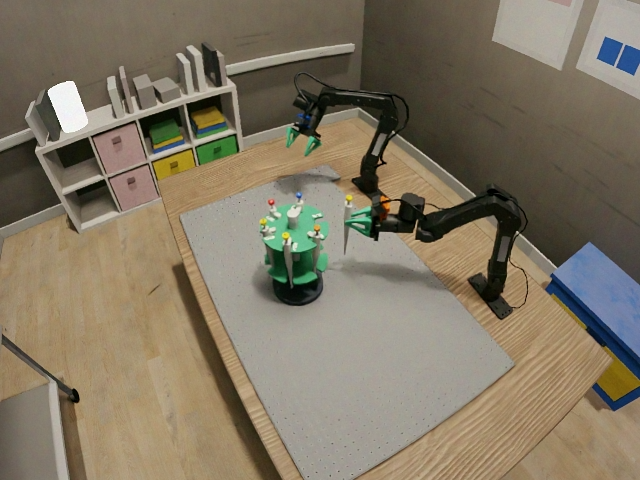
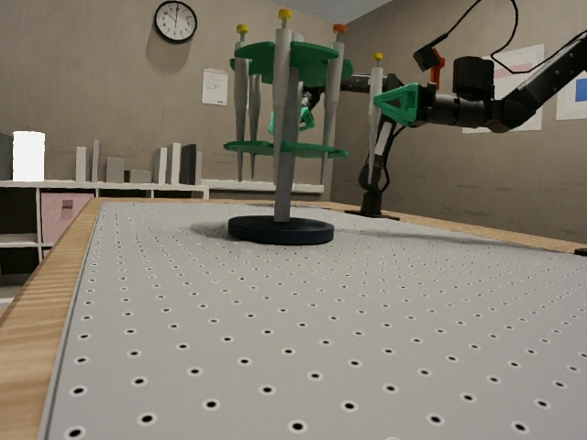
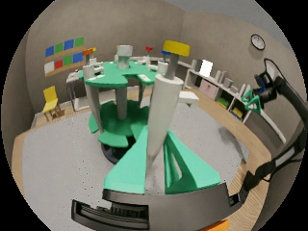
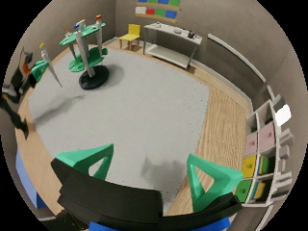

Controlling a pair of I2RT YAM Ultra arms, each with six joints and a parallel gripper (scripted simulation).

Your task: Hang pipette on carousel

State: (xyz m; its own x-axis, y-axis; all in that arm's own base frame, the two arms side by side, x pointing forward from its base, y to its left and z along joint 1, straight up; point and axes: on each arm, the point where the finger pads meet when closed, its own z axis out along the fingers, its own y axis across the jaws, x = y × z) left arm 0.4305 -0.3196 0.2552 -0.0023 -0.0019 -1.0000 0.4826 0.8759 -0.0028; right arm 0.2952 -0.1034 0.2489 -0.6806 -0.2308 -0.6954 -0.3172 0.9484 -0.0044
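The hand pipette lies 10 mm to the right of my left hand and 20 mm below it.
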